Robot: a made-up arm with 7 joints. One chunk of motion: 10 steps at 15 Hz.
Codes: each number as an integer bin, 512 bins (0 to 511) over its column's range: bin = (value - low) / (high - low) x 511, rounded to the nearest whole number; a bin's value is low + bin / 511 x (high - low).
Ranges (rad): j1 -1.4..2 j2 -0.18..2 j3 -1.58..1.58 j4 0..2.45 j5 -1.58..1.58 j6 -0.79..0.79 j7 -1.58..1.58
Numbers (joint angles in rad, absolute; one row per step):
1: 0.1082 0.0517 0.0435 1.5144 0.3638 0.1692 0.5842
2: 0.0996 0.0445 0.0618 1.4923 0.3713 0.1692 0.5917
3: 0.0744 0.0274 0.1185 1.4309 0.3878 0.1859 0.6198
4: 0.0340 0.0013 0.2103 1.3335 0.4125 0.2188 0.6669
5: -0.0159 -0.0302 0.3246 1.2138 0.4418 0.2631 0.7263
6: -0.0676 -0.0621 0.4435 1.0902 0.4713 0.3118 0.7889
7: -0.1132 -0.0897 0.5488 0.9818 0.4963 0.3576 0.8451
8: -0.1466 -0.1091 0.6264 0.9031 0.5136 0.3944 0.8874
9: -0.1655 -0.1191 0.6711 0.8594 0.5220 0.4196 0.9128
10: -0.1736 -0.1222 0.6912 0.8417 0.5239 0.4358 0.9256
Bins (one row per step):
1: 227 54 263 316 314 310 350
2: 225 53 265 311 316 310 351
3: 222 49 275 298 318 316 356
4: 216 42 290 278 322 326 363
5: 208 35 308 253 327 341 373
6: 200 28 327 227 332 356 383
7: 193 21 344 205 336 371 392
8: 188 17 357 188 339 383 399
9: 186 14 364 179 340 391 403
10: 184 14 367 176 340 396 405

